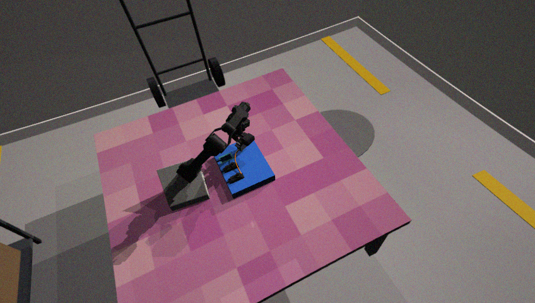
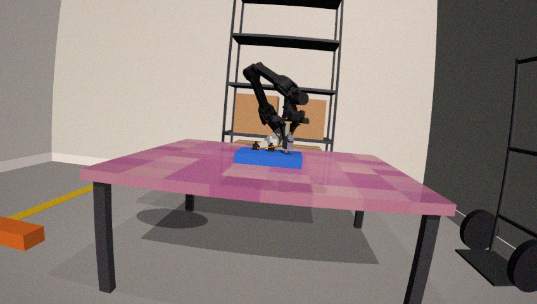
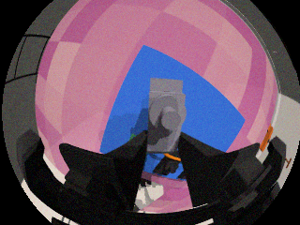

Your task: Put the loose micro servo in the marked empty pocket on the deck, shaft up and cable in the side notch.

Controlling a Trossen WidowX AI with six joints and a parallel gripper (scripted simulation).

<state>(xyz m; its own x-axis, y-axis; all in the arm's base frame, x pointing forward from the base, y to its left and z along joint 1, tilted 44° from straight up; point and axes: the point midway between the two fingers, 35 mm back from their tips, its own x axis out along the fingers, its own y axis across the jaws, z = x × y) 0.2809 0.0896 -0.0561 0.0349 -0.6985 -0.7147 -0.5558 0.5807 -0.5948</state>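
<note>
The green marking is 7 cm below my gripper tip, 6 cm behind it and 1 cm to the right of it. From my gripper tip the other things lie so: blue deck 10 cm below, 7 cm to the right, 3 cm ahead.
</note>
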